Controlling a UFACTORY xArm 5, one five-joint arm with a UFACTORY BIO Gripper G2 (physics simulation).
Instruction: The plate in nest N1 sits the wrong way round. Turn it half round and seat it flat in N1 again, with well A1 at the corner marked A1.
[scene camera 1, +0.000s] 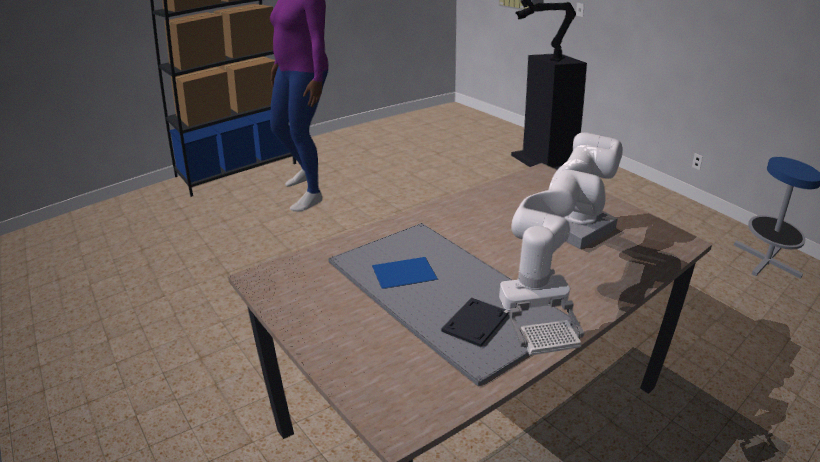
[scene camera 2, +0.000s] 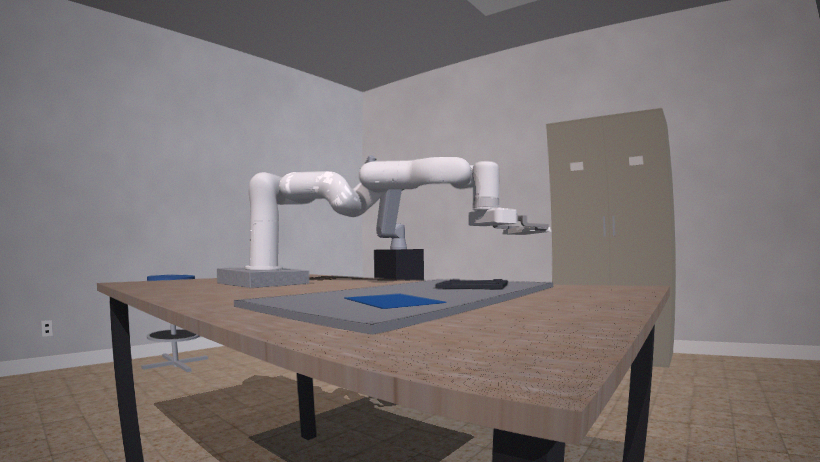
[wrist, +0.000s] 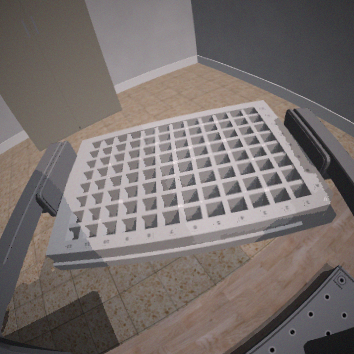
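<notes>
The white plate (scene camera 1: 550, 337) (scene camera 2: 531, 228) (wrist: 187, 172) has a grid of square wells facing up. My gripper (scene camera 1: 552, 335) (wrist: 186, 171) is shut on it, one finger at each short end, and holds it roughly level, high above the table in the scene camera 2 view. In the wrist view, floor and the table's edge show beyond and below it. The black nest (scene camera 1: 475, 322) (scene camera 2: 471, 284), with raised corner pieces, is empty on the grey board; the plate is off to its side. The nest's A1 mark cannot be made out, and the nest does not show in the wrist view.
The grey perforated board (scene camera 1: 401, 298) (scene camera 2: 321, 312) (wrist: 300, 320) lies on the wooden table (scene camera 1: 344, 378) (scene camera 2: 487, 344). A flat blue rectangle (scene camera 1: 405, 272) (scene camera 2: 395, 300) lies on the board. The arm's grey base block (scene camera 1: 591, 232) (scene camera 2: 262, 277) stands on the table. A person (scene camera 1: 301, 86) stands beyond the table.
</notes>
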